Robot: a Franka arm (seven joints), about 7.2 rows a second.
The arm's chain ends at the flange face. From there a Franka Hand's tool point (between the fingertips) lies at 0.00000 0.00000 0.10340 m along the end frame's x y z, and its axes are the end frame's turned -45 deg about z.
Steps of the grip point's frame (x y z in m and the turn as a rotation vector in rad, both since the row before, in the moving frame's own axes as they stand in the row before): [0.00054, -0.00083, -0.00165, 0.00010, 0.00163, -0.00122]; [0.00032, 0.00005, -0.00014, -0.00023, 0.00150, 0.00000]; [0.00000, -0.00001, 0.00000, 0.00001, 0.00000, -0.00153]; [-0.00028, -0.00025, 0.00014, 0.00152, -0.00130, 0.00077]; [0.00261, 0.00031, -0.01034, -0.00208, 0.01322, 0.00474]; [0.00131, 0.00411, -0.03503, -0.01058, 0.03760, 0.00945]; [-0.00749, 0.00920, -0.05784, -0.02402, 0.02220, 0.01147]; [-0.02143, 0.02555, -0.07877, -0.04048, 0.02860, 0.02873]
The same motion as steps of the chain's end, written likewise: [-0.00032, -0.00084, -0.00165, 0.00122, 0.00108, -0.00122]; [0.00014, -0.00010, -0.00014, 0.00090, 0.00122, 0.00000]; [-0.00001, -0.00001, 0.00000, 0.00001, -0.00001, -0.00153]; [-0.00017, 0.00004, 0.00014, 0.00016, -0.00199, 0.00077]; [0.00094, -0.00081, -0.01033, 0.00788, 0.01082, 0.00474]; [0.00030, 0.00394, -0.03495, 0.01911, 0.03407, 0.00945]; [-0.00217, 0.01165, -0.05778, -0.00129, 0.03268, 0.01147]; [-0.00212, 0.03228, -0.07864, -0.00840, 0.04885, 0.02873]
